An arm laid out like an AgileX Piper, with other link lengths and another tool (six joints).
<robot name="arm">
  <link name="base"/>
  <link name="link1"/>
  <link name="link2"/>
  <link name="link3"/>
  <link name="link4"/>
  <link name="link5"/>
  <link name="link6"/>
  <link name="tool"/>
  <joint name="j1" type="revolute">
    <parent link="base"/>
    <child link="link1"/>
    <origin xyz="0 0 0.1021" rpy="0 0 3.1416"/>
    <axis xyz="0 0 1"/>
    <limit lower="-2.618" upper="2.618"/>
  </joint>
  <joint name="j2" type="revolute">
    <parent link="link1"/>
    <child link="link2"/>
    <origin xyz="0 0 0" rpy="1.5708 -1.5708 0"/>
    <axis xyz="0 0 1"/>
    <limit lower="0" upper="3.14"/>
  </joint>
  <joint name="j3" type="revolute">
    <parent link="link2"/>
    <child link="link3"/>
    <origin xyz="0.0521 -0.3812 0" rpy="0 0 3.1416"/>
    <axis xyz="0 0 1"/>
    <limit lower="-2.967" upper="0"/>
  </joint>
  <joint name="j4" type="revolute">
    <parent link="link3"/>
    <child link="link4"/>
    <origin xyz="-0.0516 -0.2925 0" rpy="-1.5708 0 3.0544"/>
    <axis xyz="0 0 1"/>
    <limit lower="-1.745" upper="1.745"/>
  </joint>
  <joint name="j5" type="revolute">
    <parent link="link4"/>
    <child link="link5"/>
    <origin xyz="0 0 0" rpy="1.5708 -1.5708 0"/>
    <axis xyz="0 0 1"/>
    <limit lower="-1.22" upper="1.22"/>
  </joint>
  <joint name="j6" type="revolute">
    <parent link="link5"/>
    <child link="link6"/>
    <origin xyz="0.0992 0 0" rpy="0 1.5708 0"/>
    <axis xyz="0 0 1"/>
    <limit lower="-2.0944" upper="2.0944"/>
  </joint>
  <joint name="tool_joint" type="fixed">
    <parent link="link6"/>
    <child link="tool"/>
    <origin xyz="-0.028 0.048 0.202" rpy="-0.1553 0 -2.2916"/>
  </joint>
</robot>
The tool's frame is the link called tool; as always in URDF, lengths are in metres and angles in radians.
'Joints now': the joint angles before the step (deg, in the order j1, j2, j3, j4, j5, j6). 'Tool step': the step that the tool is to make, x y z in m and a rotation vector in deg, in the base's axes. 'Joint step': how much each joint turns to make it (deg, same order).
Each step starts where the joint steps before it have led.
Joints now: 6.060 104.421 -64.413 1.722 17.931 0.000
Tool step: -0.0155 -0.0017 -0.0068 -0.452 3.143 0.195
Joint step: 0.006 -0.112 -0.004 -0.219 3.291 0.015
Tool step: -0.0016 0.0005 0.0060 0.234 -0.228 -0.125
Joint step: -0.008 -0.762 0.004 0.257 0.507 -0.020
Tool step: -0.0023 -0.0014 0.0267 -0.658 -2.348 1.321
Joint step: 0.006 -3.185 -0.003 -0.011 0.941 -1.573
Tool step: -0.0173 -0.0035 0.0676 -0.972 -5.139 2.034
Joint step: -0.007 -8.603 0.002 0.012 3.626 -2.500
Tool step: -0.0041 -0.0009 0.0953 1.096 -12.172 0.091
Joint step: 0.010 -9.891 0.008 -0.018 -2.336 -0.212
